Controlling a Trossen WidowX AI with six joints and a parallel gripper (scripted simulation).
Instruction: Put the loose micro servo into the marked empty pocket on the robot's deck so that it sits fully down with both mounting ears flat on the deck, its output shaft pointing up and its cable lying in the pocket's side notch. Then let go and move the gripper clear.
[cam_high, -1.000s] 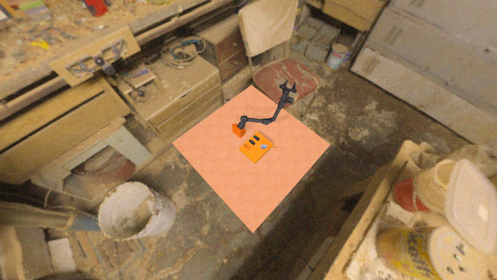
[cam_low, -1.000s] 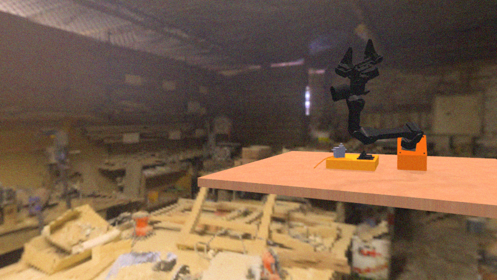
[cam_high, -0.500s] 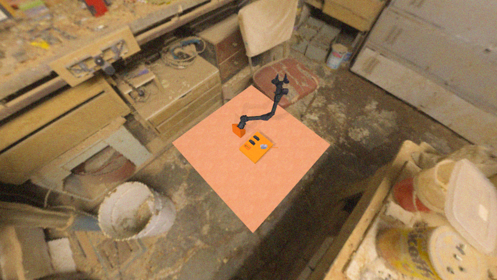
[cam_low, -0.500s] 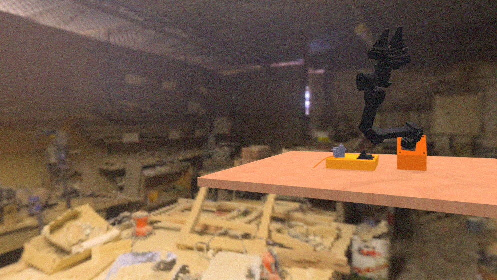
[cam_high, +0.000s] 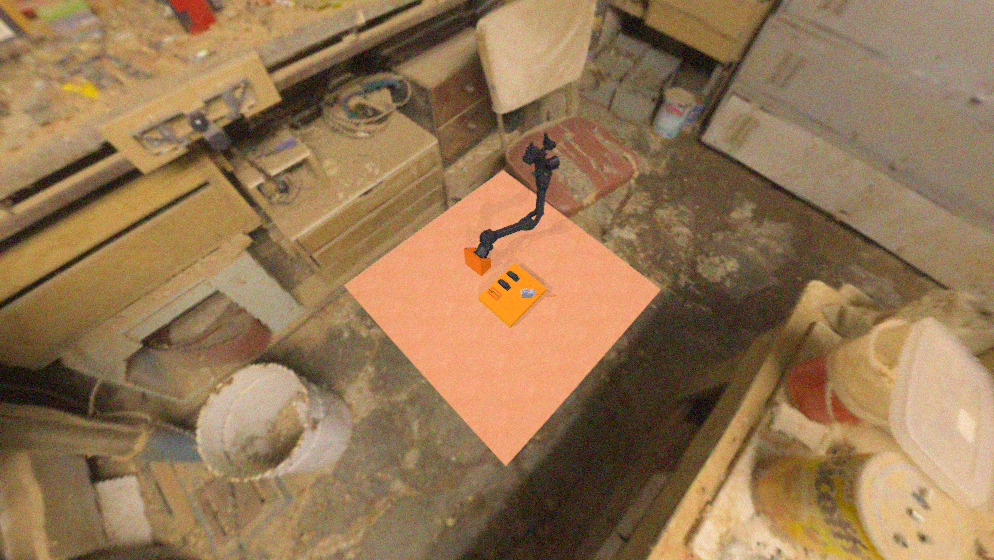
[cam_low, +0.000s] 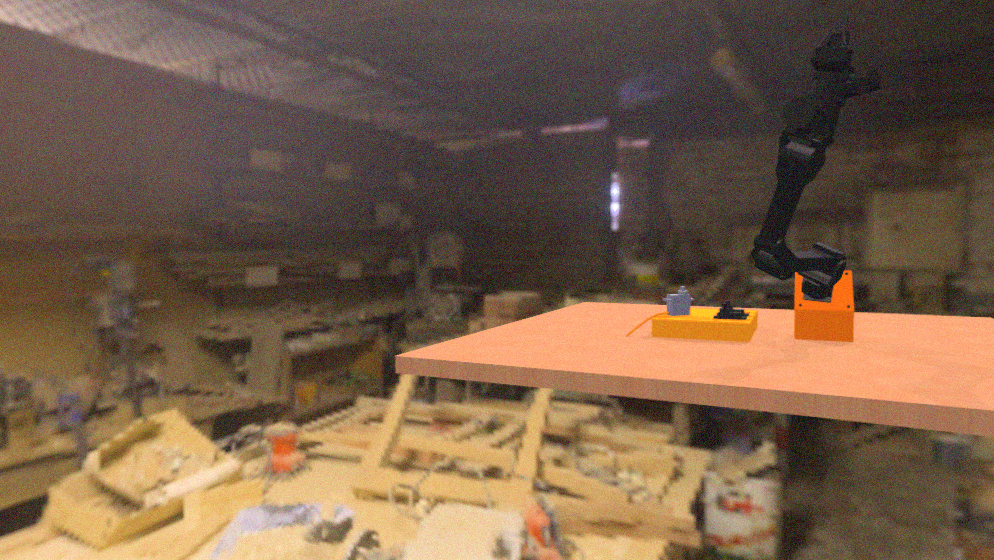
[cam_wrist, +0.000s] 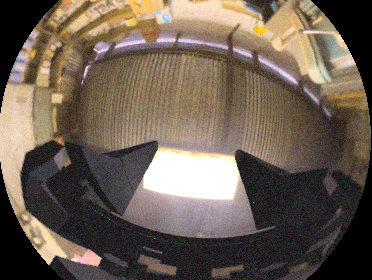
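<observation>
Right now the robot deck is 360 mm ahead of my gripper tip, 440 mm to the right of it and 630 mm below it.
</observation>
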